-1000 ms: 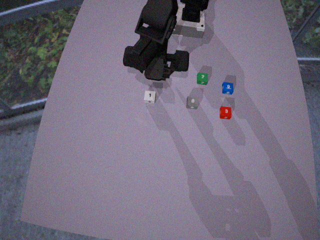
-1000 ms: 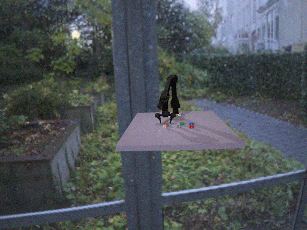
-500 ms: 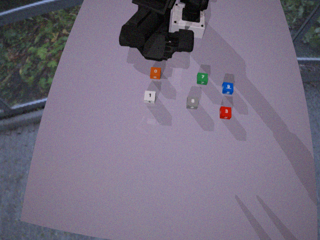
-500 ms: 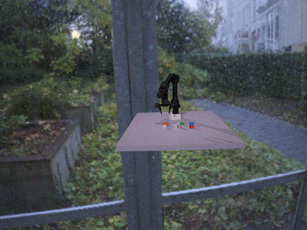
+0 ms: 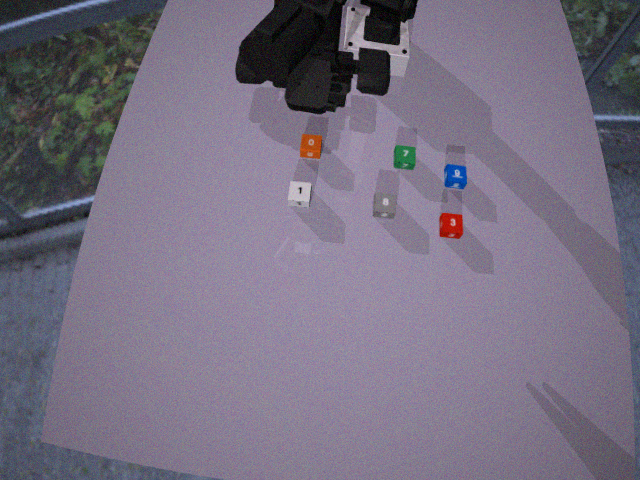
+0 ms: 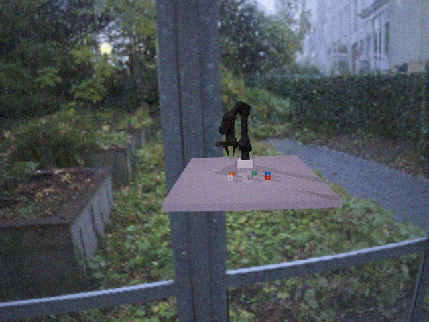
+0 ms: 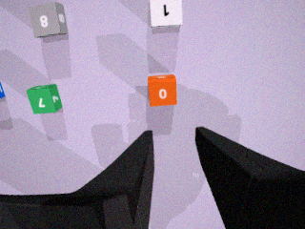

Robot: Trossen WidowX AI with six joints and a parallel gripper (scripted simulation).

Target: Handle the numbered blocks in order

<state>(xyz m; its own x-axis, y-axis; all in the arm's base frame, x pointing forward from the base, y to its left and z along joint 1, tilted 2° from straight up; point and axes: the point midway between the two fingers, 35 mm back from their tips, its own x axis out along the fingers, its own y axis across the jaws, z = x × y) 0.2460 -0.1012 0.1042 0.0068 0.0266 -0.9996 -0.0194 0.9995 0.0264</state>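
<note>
The white 1 block lies 8 cm ahead of my gripper tip, 1 cm to the right of it and 12 cm below it. Also, from my gripper tip: grey block: 8 cm ahead, 12 cm to the left, 12 cm below; orange block: 1 cm behind, 12 cm below; green block: 1 cm behind, 15 cm to the left, 12 cm below.
</note>
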